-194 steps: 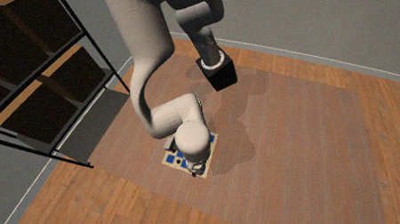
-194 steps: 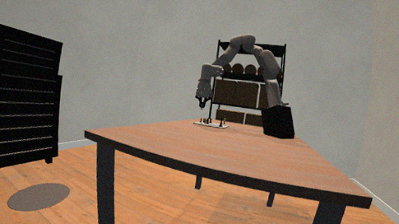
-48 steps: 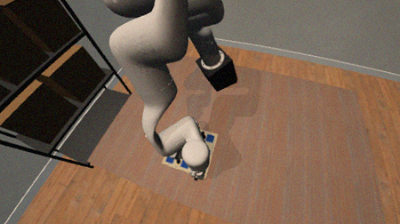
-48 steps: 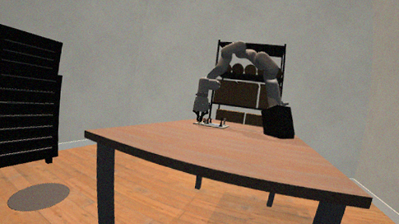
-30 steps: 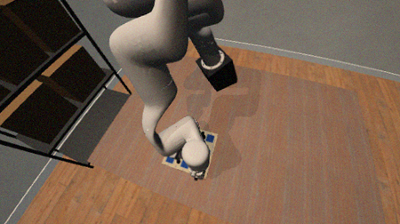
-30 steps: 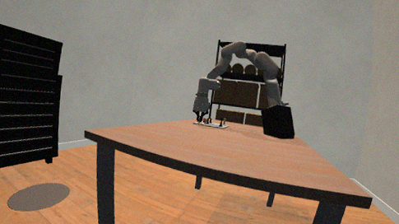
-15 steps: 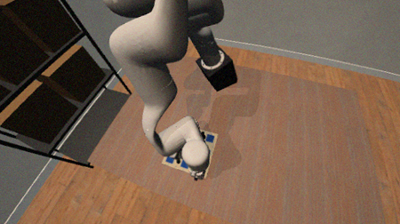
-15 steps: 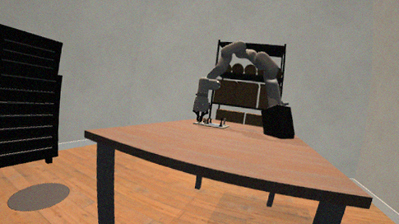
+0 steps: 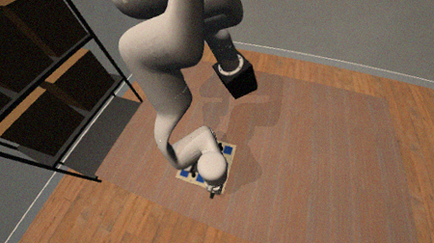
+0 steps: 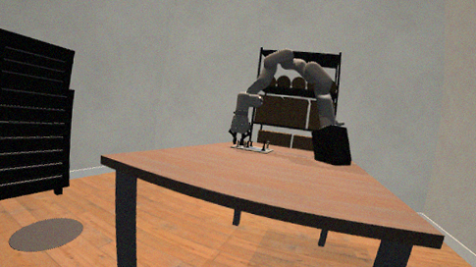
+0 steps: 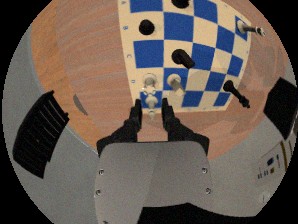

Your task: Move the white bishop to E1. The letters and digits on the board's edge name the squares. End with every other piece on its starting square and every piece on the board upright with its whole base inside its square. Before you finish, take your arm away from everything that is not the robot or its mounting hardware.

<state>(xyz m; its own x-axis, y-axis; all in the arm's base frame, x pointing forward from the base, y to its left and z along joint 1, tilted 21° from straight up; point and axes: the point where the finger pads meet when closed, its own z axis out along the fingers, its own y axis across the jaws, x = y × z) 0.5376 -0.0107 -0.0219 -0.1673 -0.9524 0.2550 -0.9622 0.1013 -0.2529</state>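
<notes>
The pale chess piece lies 1 cm behind my hand, 4 cm to the right of it and 2 cm below it. From my hand the other things lie so: blue-and-cream chessboard (9 cm behind, 6 cm to the right, 4 cm below).
</notes>
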